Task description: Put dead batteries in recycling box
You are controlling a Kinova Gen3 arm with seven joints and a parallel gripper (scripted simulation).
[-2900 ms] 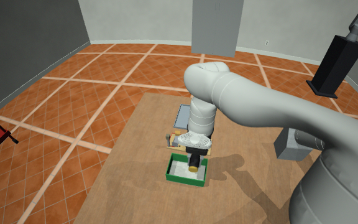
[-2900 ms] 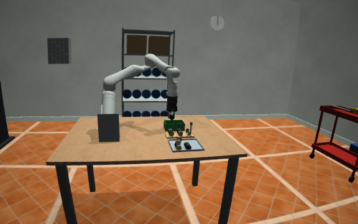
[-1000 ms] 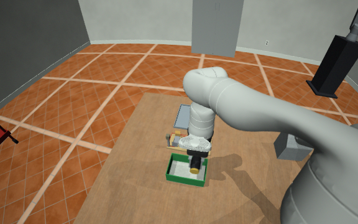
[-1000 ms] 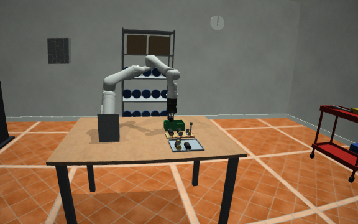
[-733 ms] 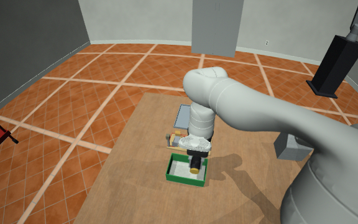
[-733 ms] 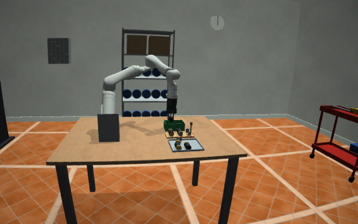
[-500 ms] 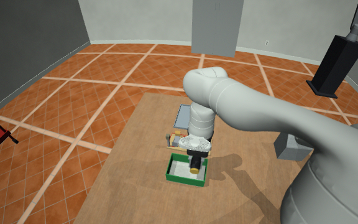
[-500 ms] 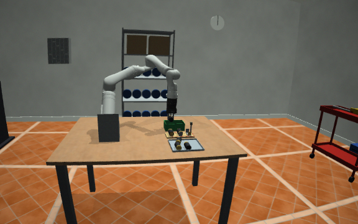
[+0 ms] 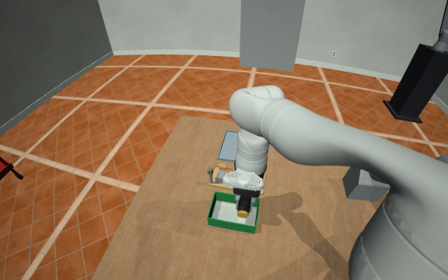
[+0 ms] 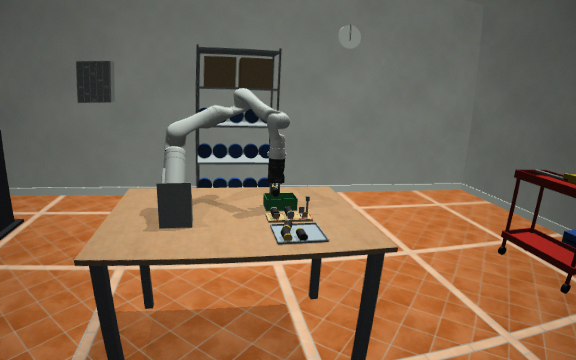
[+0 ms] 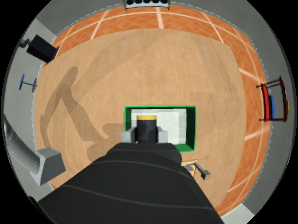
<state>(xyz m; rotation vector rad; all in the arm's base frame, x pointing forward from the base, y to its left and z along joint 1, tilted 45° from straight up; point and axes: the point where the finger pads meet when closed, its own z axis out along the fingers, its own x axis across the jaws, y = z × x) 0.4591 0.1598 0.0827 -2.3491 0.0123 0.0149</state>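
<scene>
Now: the green recycling box 70 mm below my hand and 30 mm ahead of it. Also, from my hand: grey tray (320 mm to the right, 90 mm below, 40 mm ahead).
</scene>
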